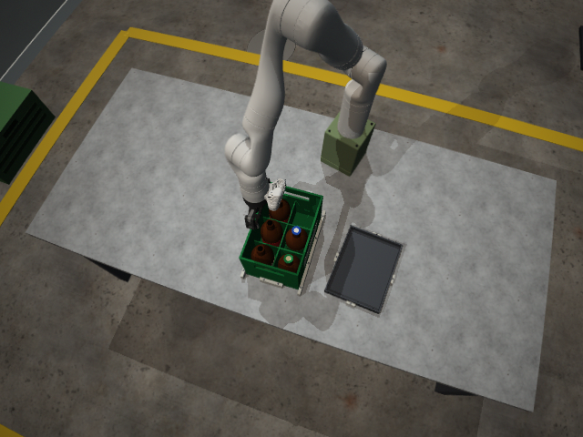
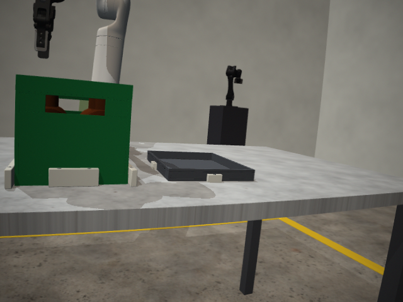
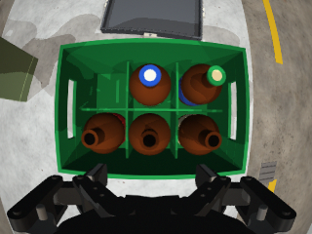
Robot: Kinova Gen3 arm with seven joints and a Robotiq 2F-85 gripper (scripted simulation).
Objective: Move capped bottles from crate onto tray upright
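My gripper is now 150 mm above the crate and 60 mm to the right of it. Also, from my hand: tray 350 mm to the left, 220 mm below.
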